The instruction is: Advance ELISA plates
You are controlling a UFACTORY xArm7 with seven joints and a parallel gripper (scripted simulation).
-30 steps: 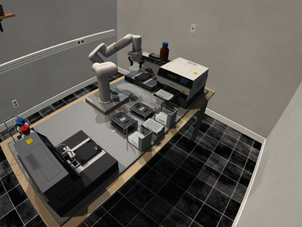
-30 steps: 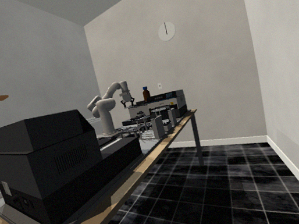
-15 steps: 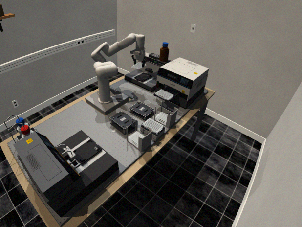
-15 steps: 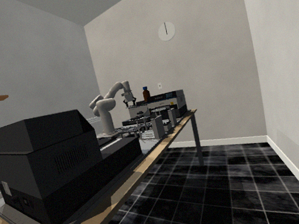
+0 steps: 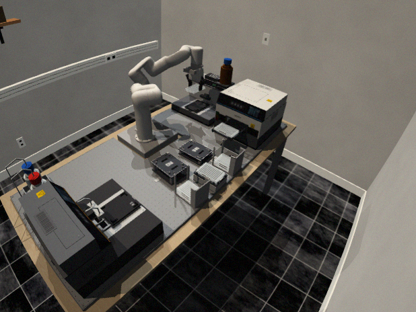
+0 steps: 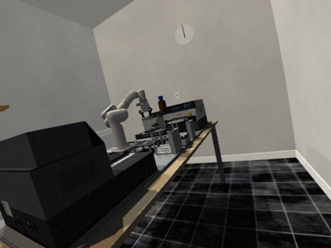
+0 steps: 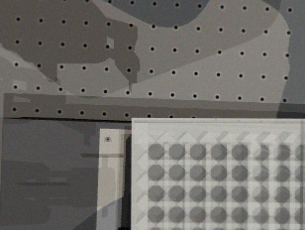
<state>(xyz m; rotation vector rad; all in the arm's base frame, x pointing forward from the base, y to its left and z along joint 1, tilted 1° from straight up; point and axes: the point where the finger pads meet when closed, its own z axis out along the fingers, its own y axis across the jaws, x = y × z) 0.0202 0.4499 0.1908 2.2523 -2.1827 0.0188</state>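
Right now my hand is 3 cm to the right of the dispenser tray and 16 cm above it. Round my hand: brown bottle 11 cm ahead, 21 cm to the left, 7 cm above; then N6 label 30 cm ahead, 26 cm to the right, 22 cm below; then dispenser 21 cm to the left, 13 cm below.
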